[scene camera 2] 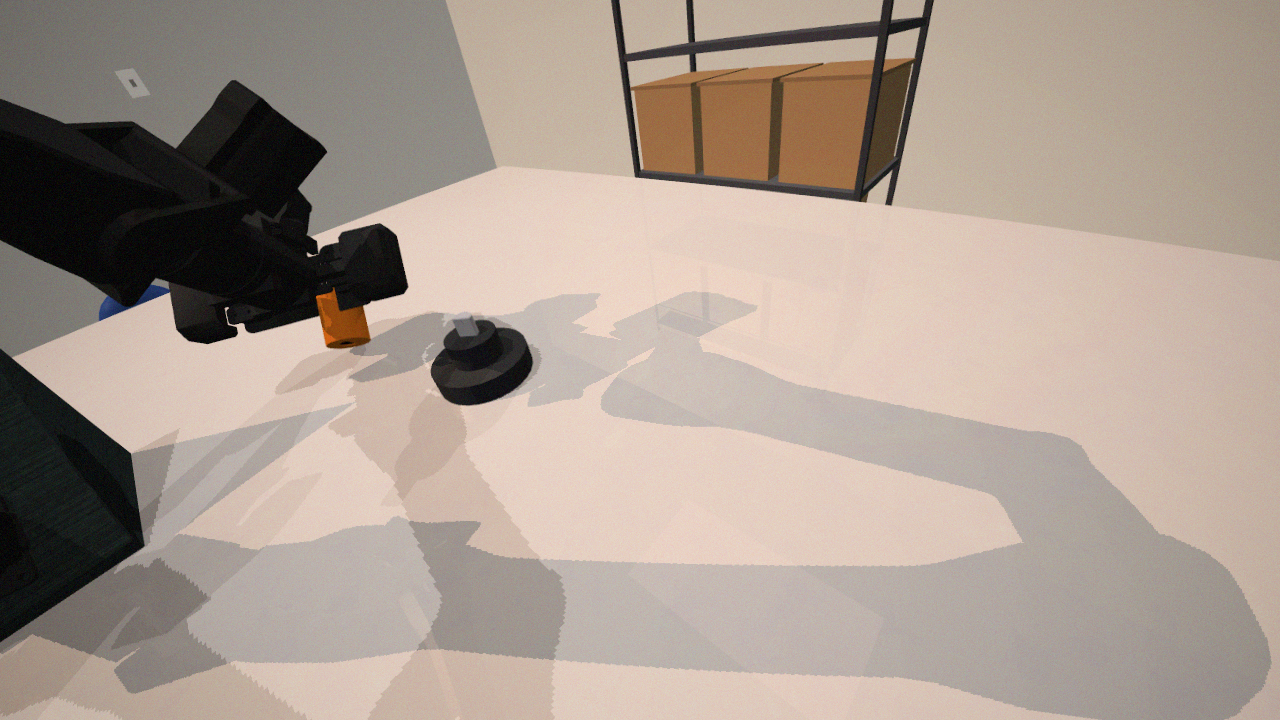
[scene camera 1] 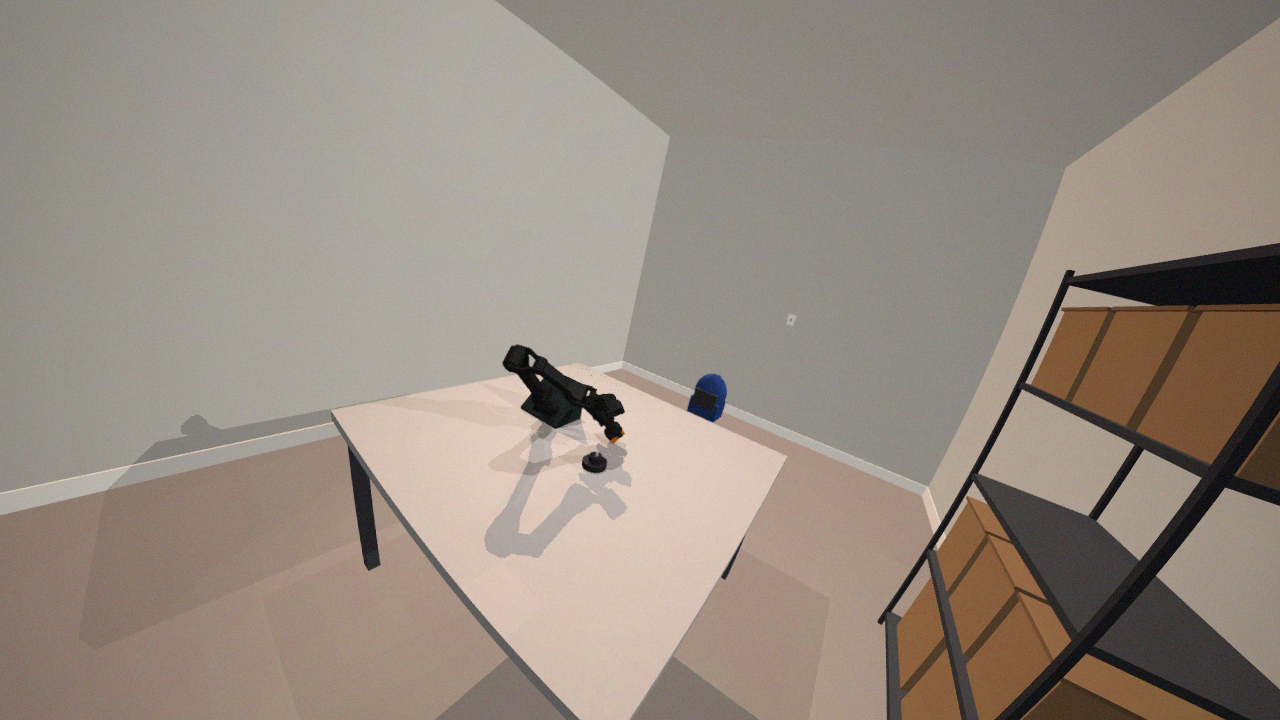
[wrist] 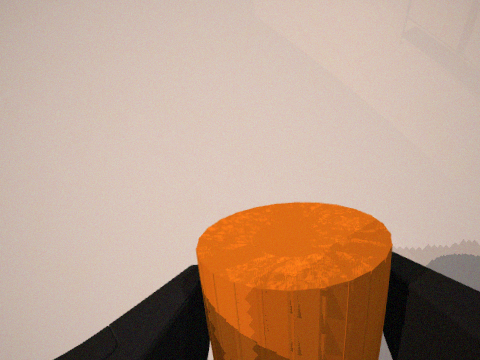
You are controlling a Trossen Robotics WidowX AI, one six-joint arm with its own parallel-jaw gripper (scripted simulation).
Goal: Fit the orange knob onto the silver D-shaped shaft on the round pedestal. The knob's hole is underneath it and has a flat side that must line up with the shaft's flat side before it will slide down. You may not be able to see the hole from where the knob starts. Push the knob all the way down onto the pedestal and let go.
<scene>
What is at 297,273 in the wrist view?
An orange knob.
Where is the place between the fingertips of the gripper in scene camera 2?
At 345,304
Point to a round pedestal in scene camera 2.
480,363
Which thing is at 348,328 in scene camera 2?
An orange knob.
</scene>
